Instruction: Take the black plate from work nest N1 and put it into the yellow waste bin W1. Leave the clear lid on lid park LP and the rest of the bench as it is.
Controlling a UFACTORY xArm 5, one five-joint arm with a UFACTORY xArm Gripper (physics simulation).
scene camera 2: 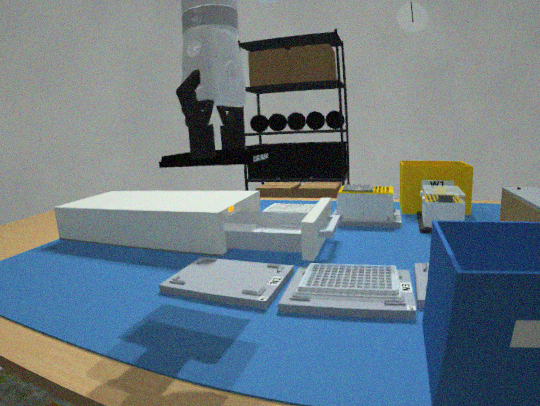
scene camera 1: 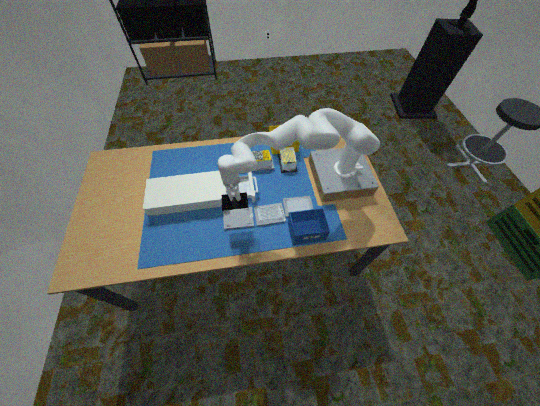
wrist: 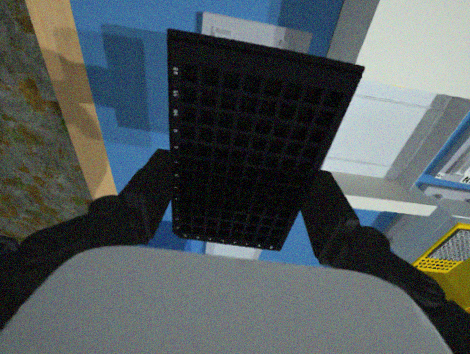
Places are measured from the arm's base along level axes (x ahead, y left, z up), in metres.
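Pixels of known places: gripper, fingertip midpoint: (scene camera 2: 219, 155) (scene camera 1: 235, 200) (wrist: 241, 180); arm's base, link origin: (scene camera 1: 344, 169).
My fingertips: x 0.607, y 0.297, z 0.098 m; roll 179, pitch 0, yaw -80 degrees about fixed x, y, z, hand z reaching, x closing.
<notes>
Ahead of a thing's pixels: the offset from my fingertips to its top centre. "pt": to the spot under its first point.
The black plate @[dx +0.005, dy +0.001, dz +0.005 m] (scene camera 1: 227, 204) (scene camera 2: 180, 160) (wrist: 245, 135) hangs roughly level, high above the bench. My gripper (scene camera 1: 234, 198) (scene camera 2: 217, 149) (wrist: 241, 180) is shut on it, a finger at each long side. Work nest N1 @[dx +0.004, dy -0.001, dz -0.167 m] (scene camera 1: 238, 219) (scene camera 2: 227, 279) is bare; part of it shows beyond the plate in the wrist view. The yellow waste bin W1 @[dx -0.255, dy -0.565, dz -0.064 m] (scene camera 1: 273, 129) (scene camera 2: 410, 187) stands at the back right, well away from the plate and partly hidden by the arm in the first scene view. A pale flat holder (scene camera 1: 298, 204) (scene camera 2: 421, 287) stands behind the blue bin; I cannot tell whether it is LP with the clear lid.
A long white box (scene camera 1: 182, 192) (scene camera 2: 142, 220) with a drawer out stands behind N1. A nest with a clear well plate @[pt dx -0.173, dy -0.018, dz -0.164 m] (scene camera 1: 270, 214) (scene camera 2: 350, 280) sits right of N1. The blue bin @[dx -0.367, dy +0.074, dz -0.064 m] (scene camera 1: 309, 229) (scene camera 2: 475, 305) stands front right. Two boxes with yellow tops @[dx -0.103, dy -0.405, dz -0.107 m] (scene camera 1: 263, 159) @[pt dx -0.280, dy -0.353, dz -0.138 m] (scene camera 2: 442, 209) stand near W1.
</notes>
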